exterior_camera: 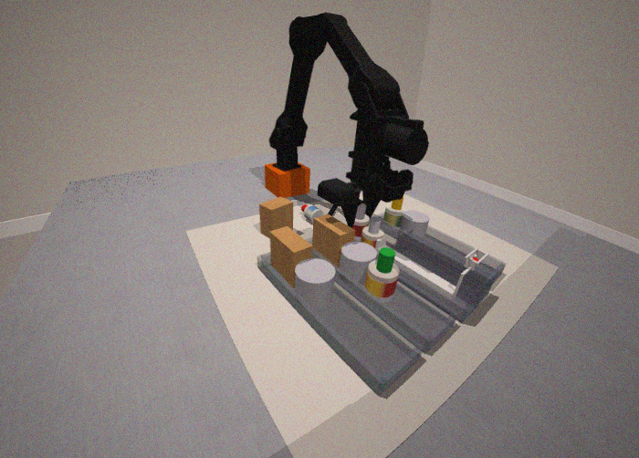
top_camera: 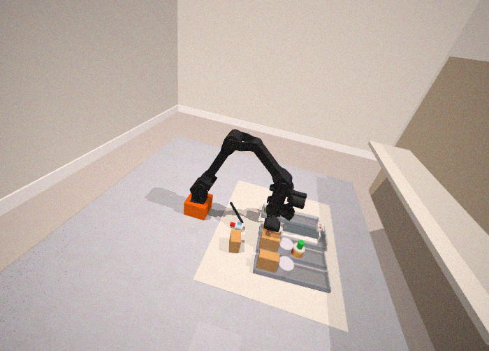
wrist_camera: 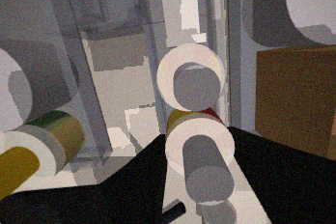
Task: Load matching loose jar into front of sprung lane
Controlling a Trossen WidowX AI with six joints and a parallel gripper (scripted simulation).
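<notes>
Right now my gripper tip is 1 cm short of the yellow-capped jar and 13 cm to the right of it. Round my gripper tip: narrow lane 14 cm ahead, 2 cm to the left, 3 cm below; brown box 13 cm behind, 11 cm to the right, 1 cm below; dark stick 15 cm behind, 9 cm to the left, 4 cm below.
</notes>
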